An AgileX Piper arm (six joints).
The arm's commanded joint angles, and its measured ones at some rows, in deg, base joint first. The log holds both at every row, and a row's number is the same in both.
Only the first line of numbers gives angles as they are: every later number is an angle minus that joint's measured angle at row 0.
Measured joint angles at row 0:
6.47 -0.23 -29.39 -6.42 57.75 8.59
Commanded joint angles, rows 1 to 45:
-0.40 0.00 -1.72 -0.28 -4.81 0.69
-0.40 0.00 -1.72 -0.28 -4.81 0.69
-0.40 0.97 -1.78 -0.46 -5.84 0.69
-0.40 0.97 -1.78 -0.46 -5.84 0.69
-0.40 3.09 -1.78 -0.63 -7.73 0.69
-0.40 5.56 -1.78 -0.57 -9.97 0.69
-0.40 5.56 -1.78 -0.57 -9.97 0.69
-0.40 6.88 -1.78 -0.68 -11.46 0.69
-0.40 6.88 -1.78 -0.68 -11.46 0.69
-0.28 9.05 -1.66 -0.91 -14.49 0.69
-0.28 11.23 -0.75 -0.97 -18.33 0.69
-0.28 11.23 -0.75 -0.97 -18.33 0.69
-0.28 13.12 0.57 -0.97 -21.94 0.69
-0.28 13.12 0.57 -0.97 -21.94 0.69
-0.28 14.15 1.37 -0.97 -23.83 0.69
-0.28 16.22 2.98 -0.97 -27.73 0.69
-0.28 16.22 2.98 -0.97 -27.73 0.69
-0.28 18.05 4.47 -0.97 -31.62 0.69
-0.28 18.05 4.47 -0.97 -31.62 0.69
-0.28 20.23 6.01 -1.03 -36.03 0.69
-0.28 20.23 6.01 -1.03 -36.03 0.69
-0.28 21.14 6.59 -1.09 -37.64 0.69
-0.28 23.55 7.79 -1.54 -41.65 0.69
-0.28 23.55 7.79 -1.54 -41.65 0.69
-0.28 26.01 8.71 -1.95 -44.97 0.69
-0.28 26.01 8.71 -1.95 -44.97 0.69
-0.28 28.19 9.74 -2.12 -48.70 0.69
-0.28 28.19 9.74 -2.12 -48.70 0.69
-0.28 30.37 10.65 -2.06 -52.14 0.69
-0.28 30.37 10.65 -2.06 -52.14 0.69
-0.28 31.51 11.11 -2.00 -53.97 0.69
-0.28 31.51 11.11 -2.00 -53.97 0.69
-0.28 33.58 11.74 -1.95 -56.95 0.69
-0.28 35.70 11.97 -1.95 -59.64 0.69
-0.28 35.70 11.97 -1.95 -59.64 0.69
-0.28 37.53 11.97 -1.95 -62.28 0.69
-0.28 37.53 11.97 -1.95 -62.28 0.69
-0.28 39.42 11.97 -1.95 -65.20 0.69
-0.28 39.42 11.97 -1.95 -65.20 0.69
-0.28 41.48 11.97 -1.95 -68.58 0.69
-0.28 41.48 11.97 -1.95 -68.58 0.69
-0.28 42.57 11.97 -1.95 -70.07 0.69
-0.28 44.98 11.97 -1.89 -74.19 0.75
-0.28 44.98 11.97 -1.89 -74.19 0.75
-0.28 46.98 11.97 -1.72 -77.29 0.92
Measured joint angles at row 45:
0.00 44.35 11.97 -1.49 -71.50 0.06
